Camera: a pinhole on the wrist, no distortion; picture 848 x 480 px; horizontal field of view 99.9 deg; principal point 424.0 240.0 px. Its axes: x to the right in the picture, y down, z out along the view. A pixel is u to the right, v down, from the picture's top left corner.
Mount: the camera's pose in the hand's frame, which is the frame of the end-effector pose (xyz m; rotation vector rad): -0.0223 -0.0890 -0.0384 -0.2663 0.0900 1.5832
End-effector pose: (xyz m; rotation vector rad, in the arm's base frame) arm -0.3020 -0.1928 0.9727 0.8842 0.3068 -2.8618
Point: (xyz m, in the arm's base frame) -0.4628 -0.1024 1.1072
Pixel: 241 64
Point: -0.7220 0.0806 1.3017
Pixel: 33 45
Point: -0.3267 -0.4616 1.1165
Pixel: 740 223
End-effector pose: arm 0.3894 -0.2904 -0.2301 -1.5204 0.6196 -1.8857
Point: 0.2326 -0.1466 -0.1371
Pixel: behind the camera
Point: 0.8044 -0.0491 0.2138
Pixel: 84 129
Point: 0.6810 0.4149 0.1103
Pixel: outside the picture
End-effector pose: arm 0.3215 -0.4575 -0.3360 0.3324 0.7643 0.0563
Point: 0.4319 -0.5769 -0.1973
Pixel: 384 216
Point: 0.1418 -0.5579 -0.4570
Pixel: behind the camera
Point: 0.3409 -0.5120 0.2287
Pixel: 502 441
